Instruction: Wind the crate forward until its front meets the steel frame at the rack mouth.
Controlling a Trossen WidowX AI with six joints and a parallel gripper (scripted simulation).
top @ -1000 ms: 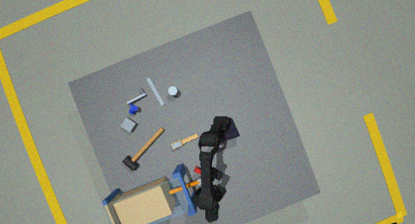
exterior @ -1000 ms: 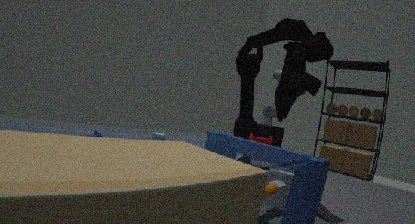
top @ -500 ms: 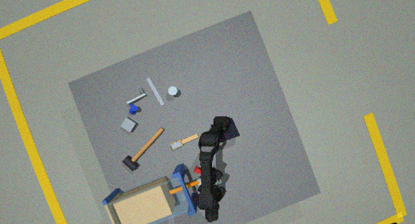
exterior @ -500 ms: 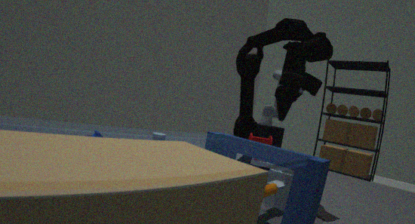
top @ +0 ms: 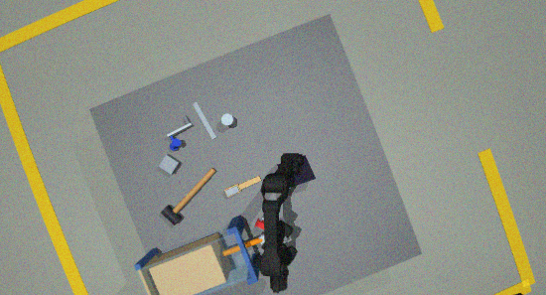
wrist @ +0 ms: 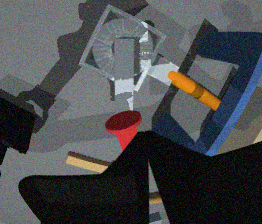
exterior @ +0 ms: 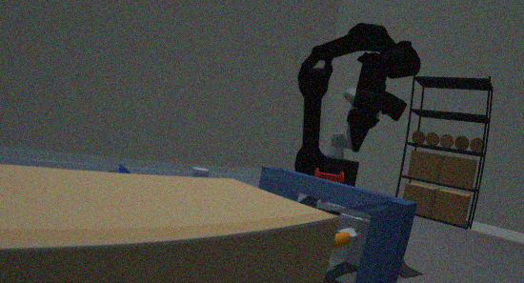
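Now: the red knob 3 cm ahead of my gripper tip, 4 cm to the right of it and 8 cm below it. From my gripper tip the other things lie so: blue steel frame (13 cm ahead, 7 cm to the left, 11 cm below); then winch handle (11 cm below); then winch (4 cm behind, 4 cm to the left, 18 cm below).
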